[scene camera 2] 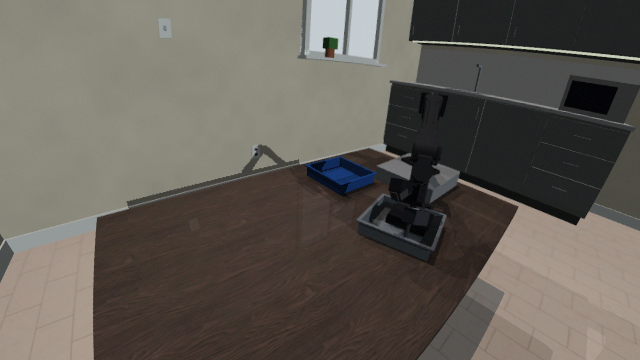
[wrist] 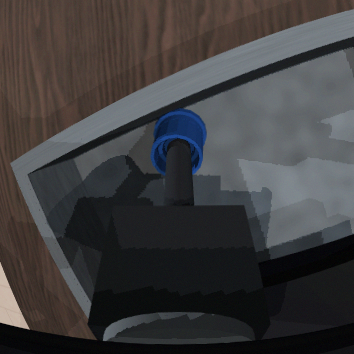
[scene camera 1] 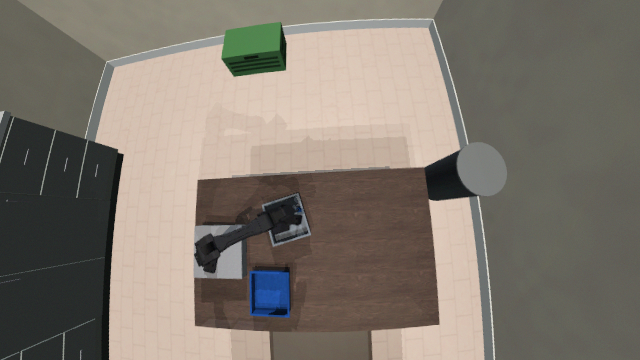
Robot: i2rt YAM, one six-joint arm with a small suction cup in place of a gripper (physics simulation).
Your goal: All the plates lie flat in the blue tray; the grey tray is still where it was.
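Frame: origin at the arm's base, x left, y ahead, z down, level; millimetres.
Seen in the pictures: end effector, tool point: (scene camera 2: 402, 247) (wrist: 178, 128) (scene camera 1: 300, 208).
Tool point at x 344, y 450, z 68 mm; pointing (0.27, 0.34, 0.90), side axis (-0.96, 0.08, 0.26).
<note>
Offsets run from my tool point to a thing's top centre. "pt": to the spot under its first point. Level surfaces: height alone.
The grey tray {dx -72, dy -66, dz -46 mm} (scene camera 1: 286, 196) (scene camera 2: 388, 238) (wrist: 140, 105) stands on the dark wooden table {dz +4 mm} (scene camera 1: 366, 251) (scene camera 2: 250, 268), beyond the arm's base. Flat plates lie overlapping on its floor: a cloudy grey plate {pt dx -30, dy -6, dz +1 mm} (wrist: 228, 144), a lighter one (wrist: 298, 175) and a black one {dx -89, dy -116, dz -10 mm} (wrist: 309, 253). My gripper, a blue suction cup (wrist: 179, 123) (scene camera 1: 297, 208), is lowered into the tray near its corner and presses on the cloudy grey plate. In the second scene view the arm hides the cup. The blue tray {dx -495, dy -87, dz -46 mm} (scene camera 1: 253, 291) (scene camera 2: 346, 184) stands apart, with nothing visible in it.
The arm's grey base block (scene camera 1: 230, 266) (scene camera 2: 445, 178) sits at the table's edge between the two trays. A green crate (scene camera 1: 253, 44) and a black cylinder (scene camera 1: 447, 178) stand on the floor. Dark cabinets (scene camera 2: 514, 143) line the wall behind the arm.
</note>
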